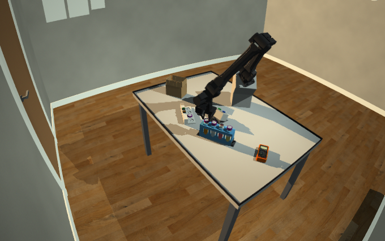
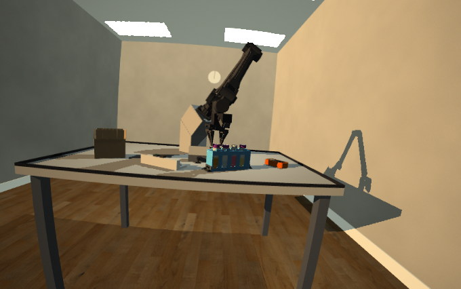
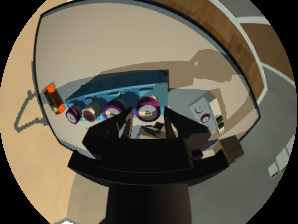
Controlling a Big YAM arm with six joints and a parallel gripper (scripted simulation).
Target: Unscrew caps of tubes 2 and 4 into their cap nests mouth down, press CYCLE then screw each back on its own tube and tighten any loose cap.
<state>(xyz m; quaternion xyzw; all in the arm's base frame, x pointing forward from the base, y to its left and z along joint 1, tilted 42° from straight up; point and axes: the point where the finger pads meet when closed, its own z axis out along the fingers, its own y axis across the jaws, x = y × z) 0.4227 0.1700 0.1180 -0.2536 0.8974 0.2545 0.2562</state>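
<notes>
Now: the green ready key 18 cm behind my hand, 17 cm to the right of it and 6 cm below it. Round my hand: blue cycle key: 19 cm behind, 13 cm to the right, 6 cm below; orange multimeter: 30 cm to the left, 27 cm behind, 11 cm below; beige key housing: 16 cm behind, 14 cm to the right, 7 cm below.
</notes>
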